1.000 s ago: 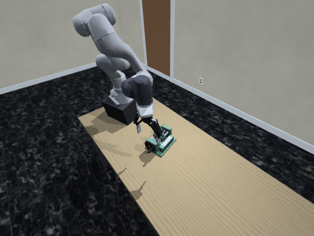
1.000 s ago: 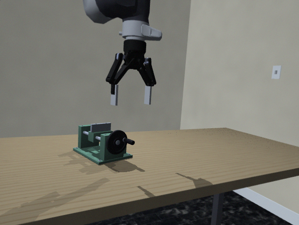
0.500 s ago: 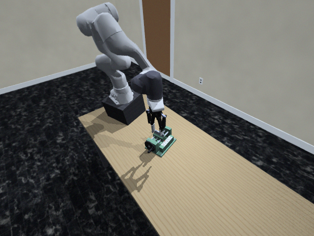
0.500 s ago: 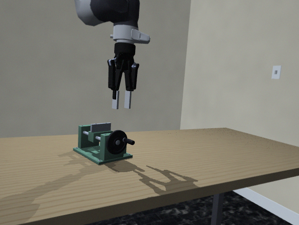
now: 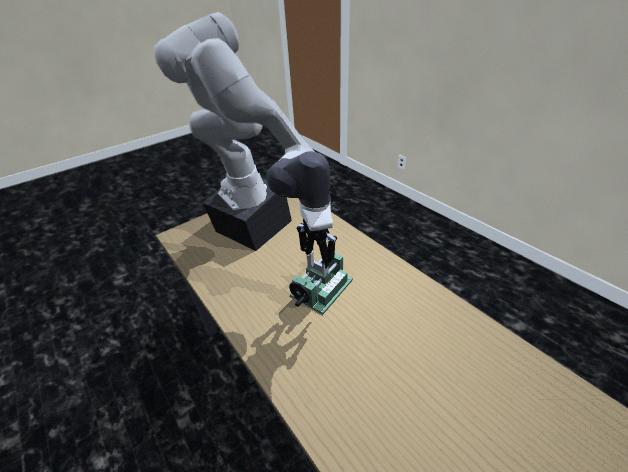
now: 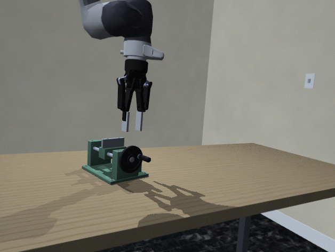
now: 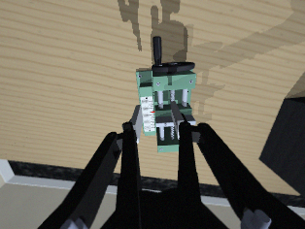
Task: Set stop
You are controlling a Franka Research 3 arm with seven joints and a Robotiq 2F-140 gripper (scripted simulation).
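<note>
Now: hand 110 mm above the black handwheel, 80 mm to the left of it and 10 mm past it. Round my hand: stop block 100 mm below, 50 mm to the left, 30 mm behind.
</note>
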